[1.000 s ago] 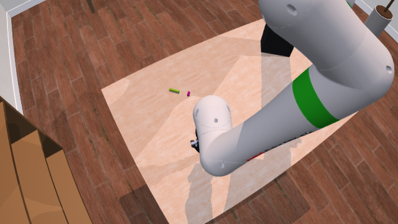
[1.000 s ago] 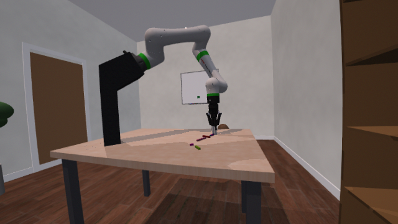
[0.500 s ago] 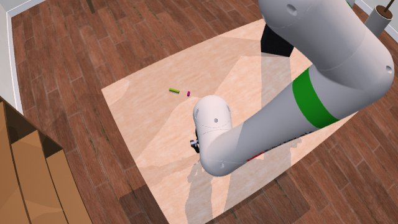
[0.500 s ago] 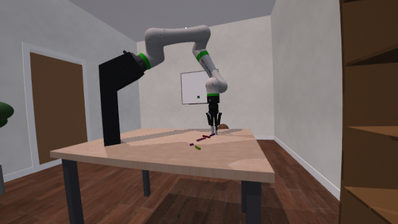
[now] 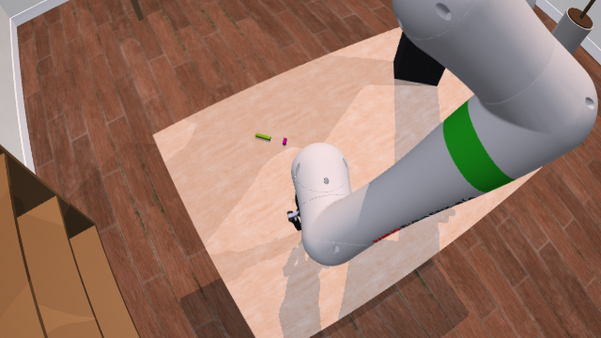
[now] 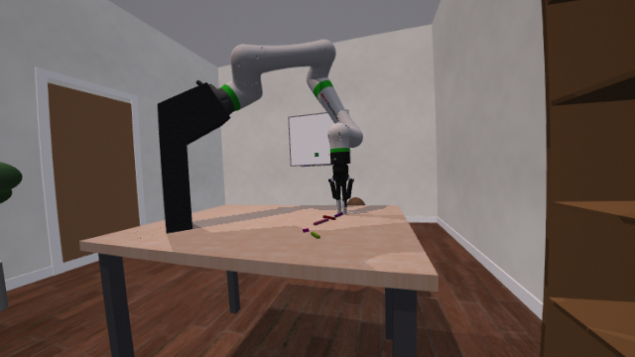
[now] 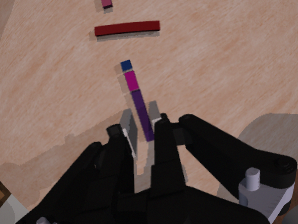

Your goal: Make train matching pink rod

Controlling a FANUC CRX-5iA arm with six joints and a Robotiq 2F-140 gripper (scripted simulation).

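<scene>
The purple rod is 30 mm below my hand. The rest, counted from my hand: red rod (30 mm behind, 90 mm to the right, 30 mm below); then blue rod (10 mm behind, 60 mm to the right, 30 mm below); then pink rod (40 mm behind, 170 mm to the right, 30 mm below).
</scene>
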